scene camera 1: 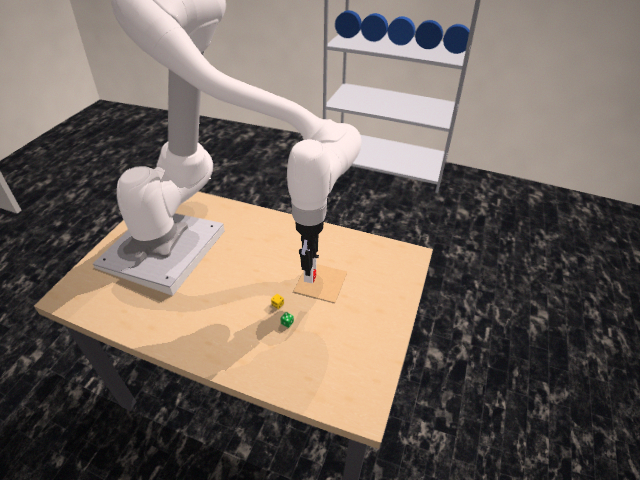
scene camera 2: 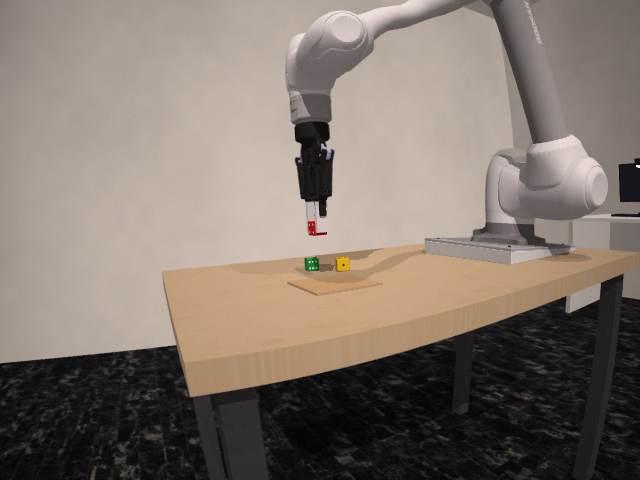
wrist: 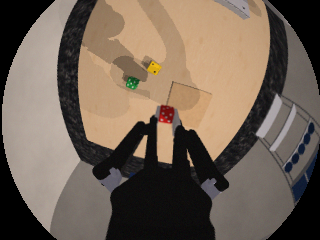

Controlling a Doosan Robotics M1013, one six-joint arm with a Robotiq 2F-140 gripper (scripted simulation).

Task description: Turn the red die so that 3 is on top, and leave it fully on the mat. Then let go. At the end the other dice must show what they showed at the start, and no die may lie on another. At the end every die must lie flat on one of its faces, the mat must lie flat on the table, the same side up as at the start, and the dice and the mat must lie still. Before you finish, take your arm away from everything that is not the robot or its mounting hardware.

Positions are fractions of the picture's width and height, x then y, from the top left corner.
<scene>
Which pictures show my gripper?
Scene camera 1, scene camera 2 and the wrist view: all of them.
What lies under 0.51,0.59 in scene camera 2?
A tan mat.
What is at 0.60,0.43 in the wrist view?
A tan mat.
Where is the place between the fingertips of my gripper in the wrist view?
0.52,0.47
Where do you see a tan mat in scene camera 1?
0.51,0.59
</scene>
